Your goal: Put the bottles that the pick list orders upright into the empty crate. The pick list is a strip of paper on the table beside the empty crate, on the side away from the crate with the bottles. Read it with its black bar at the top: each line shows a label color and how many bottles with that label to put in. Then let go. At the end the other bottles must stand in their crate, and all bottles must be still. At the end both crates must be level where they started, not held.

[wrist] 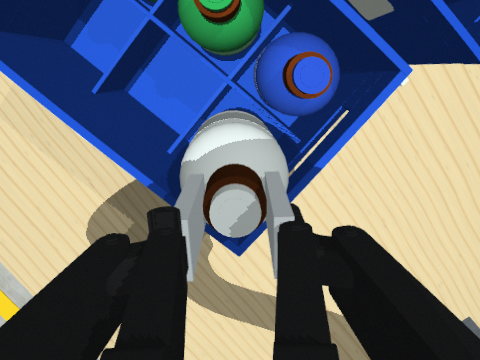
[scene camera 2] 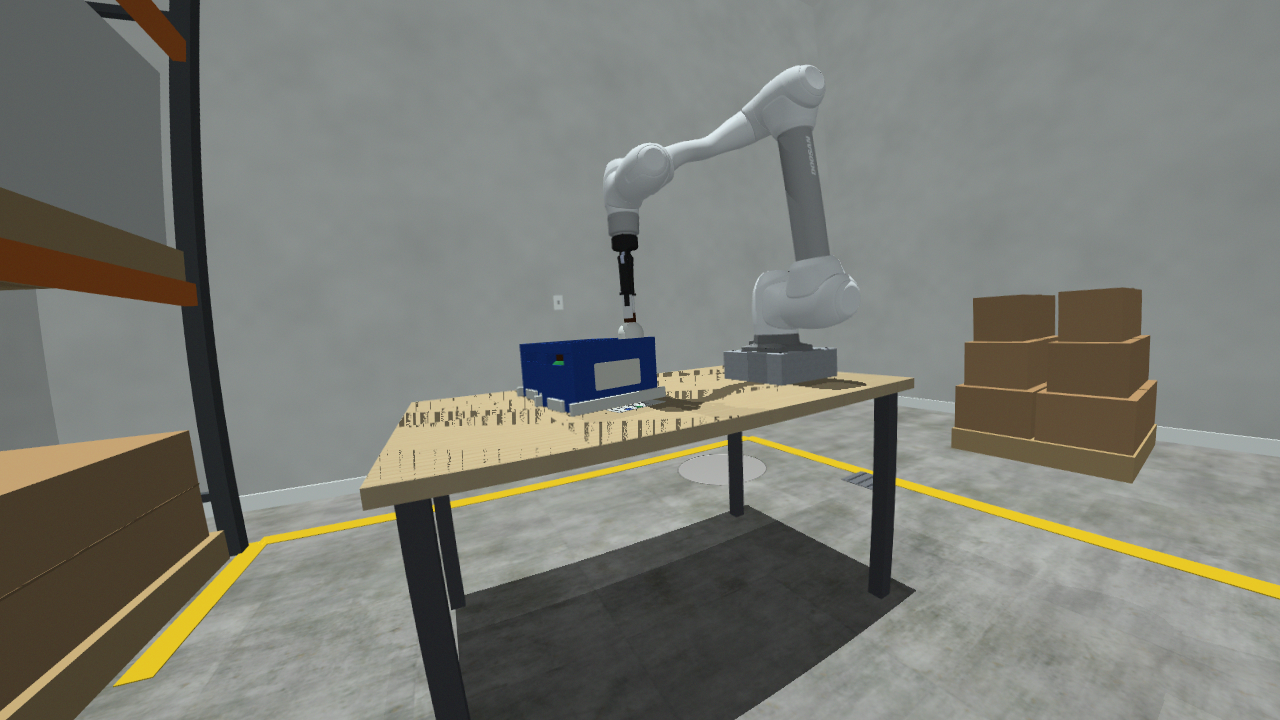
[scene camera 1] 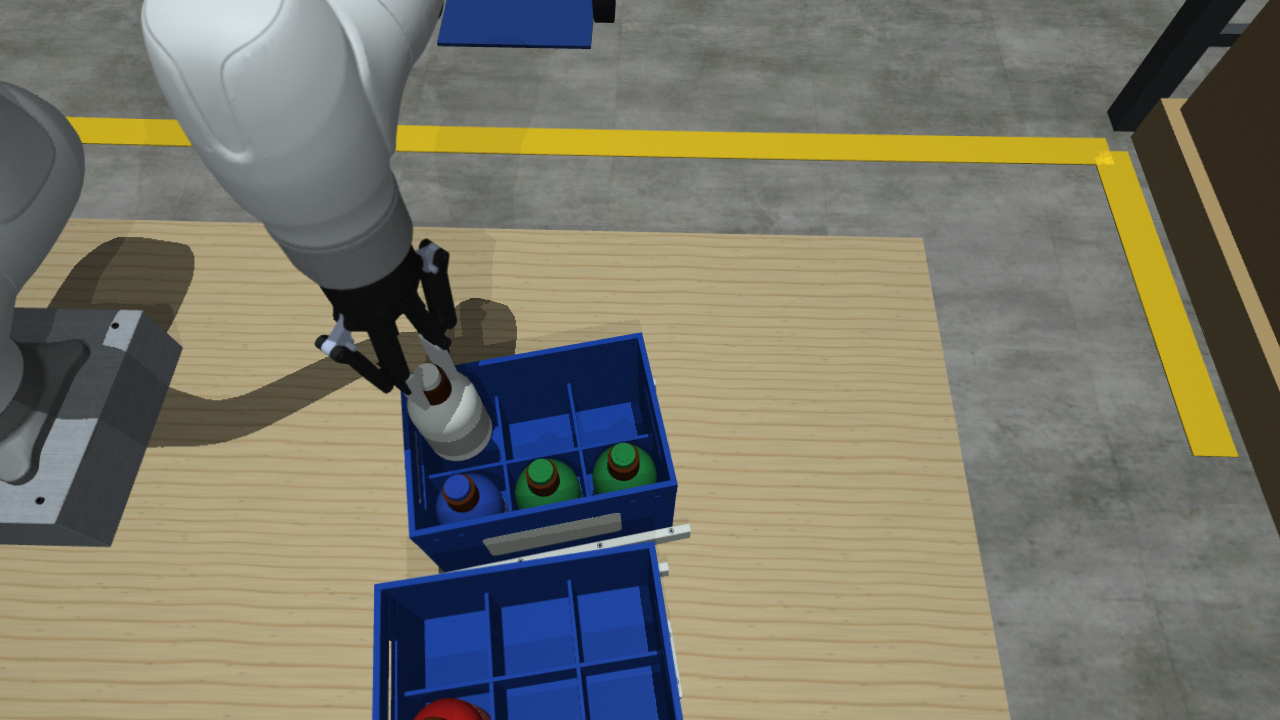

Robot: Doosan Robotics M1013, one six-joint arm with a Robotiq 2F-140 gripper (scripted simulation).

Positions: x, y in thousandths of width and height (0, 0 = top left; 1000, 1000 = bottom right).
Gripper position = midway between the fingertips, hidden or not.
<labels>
my gripper: wrist 491, 543; scene camera 2 492, 442; scene camera 1 338, 537
blue crate: wrist 305, 268; scene camera 2 464, 513; scene camera 1 414, 552
</labels>
